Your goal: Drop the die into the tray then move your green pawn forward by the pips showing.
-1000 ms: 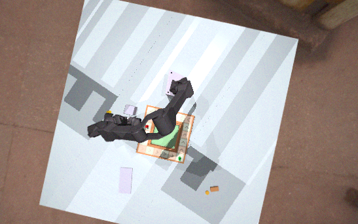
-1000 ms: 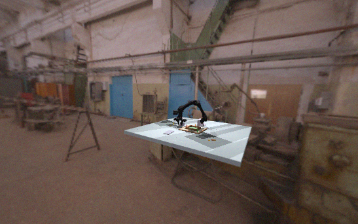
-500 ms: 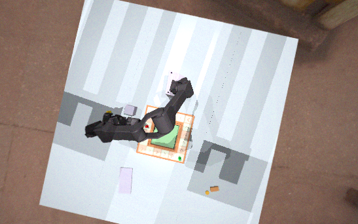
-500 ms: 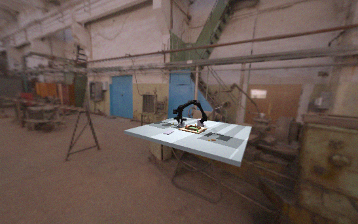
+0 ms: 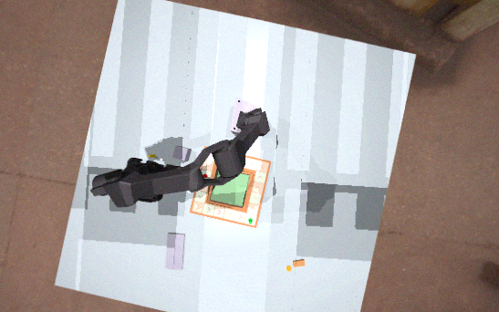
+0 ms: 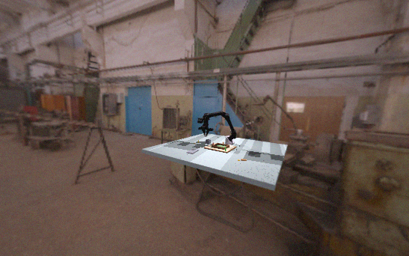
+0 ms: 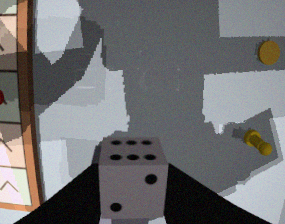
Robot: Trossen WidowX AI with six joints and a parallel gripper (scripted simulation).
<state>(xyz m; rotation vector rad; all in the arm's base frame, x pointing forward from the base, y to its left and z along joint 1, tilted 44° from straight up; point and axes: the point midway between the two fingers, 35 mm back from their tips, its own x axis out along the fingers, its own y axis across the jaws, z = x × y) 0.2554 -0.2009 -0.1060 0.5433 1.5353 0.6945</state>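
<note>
The green pawn is 13 cm ahead of my gripper tip, 34 cm to the left of it and 8 cm below it. From my gripper tip the other things lie so: red pawn 11 cm to the left, 8 cm below; then grey-violet block 7 cm behind, 8 cm below; then grey die right at my gripper tip.
</note>
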